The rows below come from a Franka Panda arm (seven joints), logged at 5 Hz.
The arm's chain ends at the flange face. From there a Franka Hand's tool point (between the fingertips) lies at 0.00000 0.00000 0.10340 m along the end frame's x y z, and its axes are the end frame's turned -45 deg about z.
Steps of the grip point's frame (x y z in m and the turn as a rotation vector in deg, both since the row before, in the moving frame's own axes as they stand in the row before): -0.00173, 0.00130, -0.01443, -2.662, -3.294, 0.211; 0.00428, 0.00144, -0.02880, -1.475, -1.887, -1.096; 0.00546, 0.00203, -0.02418, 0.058, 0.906, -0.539
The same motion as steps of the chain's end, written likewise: 0.00052, -0.00545, -0.01415, -4.212, -0.447, 0.211; 0.00453, -0.00630, -0.02871, -2.377, -0.291, -1.096; 0.00422, -0.00119, -0.02417, 0.682, 0.600, -0.539
